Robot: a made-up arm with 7 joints.
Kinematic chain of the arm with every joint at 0, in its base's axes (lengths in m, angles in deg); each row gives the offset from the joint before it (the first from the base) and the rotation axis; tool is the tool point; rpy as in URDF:
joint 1: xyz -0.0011 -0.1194 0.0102 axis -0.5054 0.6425 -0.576
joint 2: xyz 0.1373 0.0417 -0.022 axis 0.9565 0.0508 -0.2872
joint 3: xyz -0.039 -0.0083 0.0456 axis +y
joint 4: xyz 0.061 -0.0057 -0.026 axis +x
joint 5: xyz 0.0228 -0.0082 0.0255 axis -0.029 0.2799 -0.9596
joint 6: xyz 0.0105 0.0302 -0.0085 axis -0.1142 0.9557 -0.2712
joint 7: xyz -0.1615 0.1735 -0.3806 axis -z
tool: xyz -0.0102 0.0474 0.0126 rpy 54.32 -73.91 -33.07
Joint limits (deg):
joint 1: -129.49..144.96
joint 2: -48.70..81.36
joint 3: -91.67..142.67
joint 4: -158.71..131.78
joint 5: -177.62..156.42
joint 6: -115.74..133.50
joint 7: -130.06..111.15
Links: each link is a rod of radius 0.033 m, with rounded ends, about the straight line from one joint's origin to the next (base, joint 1, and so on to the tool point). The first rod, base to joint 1, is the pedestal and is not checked.
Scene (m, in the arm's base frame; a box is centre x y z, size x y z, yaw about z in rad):
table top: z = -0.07
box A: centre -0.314 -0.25 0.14 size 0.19 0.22 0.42 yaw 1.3
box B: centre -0.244 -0.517 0 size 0.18 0.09 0.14 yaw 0.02
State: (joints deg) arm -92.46 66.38 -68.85 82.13 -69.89 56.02 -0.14
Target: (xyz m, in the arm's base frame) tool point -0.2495 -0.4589 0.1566
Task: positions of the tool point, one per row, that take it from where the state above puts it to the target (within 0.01 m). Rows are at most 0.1 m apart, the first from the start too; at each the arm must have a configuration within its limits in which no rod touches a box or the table.
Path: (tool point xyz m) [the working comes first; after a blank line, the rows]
Joints at the target: -123.64 81.36 -60.60 109.94 -81.71 23.39 3.12
Straight joint move there: touches box A.

1: -0.2750 0.0379 0.3994
2: -0.2764 -0.0220 0.4503
3: -0.2671 -0.0909 0.4945
4: -0.2440 -0.1605 0.5303
5: -0.2065 -0.2212 0.5580
6: -0.1581 -0.2638 0.5791
7: -0.1057 -0.2820 0.5953
8: -0.1391 -0.3428 0.5493
9: -0.1716 -0.3938 0.4877
10: -0.2012 -0.4318 0.4135
11: -0.2255 -0.4549 0.3304
12: -0.2423 -0.4632 0.2432
13: -0.2495 -0.4589 0.1566

